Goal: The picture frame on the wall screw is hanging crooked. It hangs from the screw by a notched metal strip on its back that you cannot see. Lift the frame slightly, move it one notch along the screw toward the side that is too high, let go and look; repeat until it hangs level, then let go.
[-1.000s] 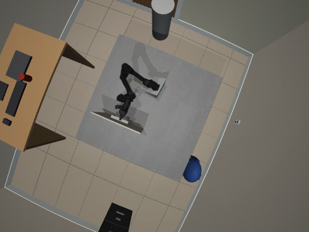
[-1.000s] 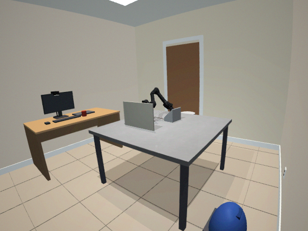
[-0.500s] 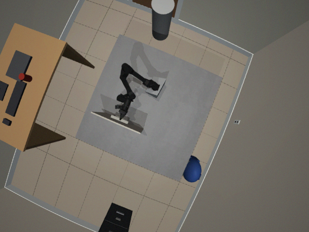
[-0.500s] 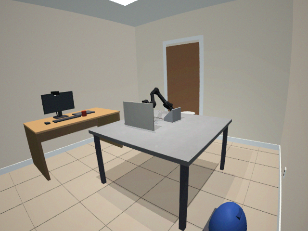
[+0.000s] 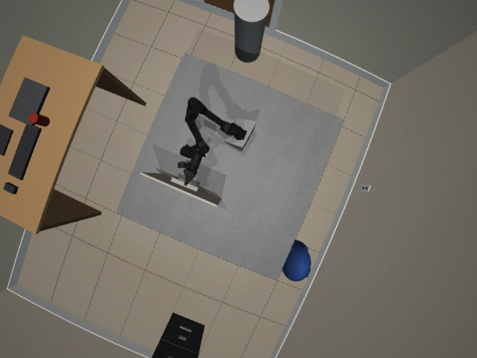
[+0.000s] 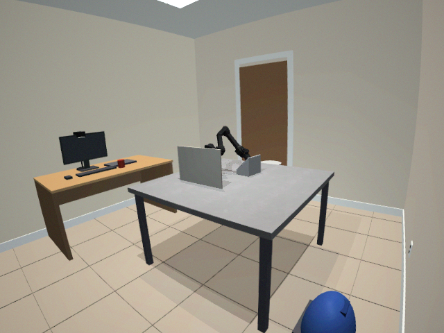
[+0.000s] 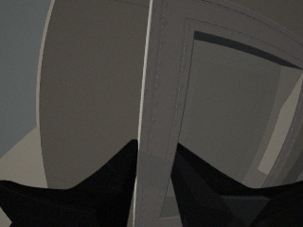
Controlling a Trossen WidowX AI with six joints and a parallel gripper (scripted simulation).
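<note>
My gripper tip is 5 cm above the pale picture frame and 1 cm to the left of it. From my gripper tip the other things lie so: wall panel 6 cm below, 2 cm ahead, 1 cm to the right.
</note>
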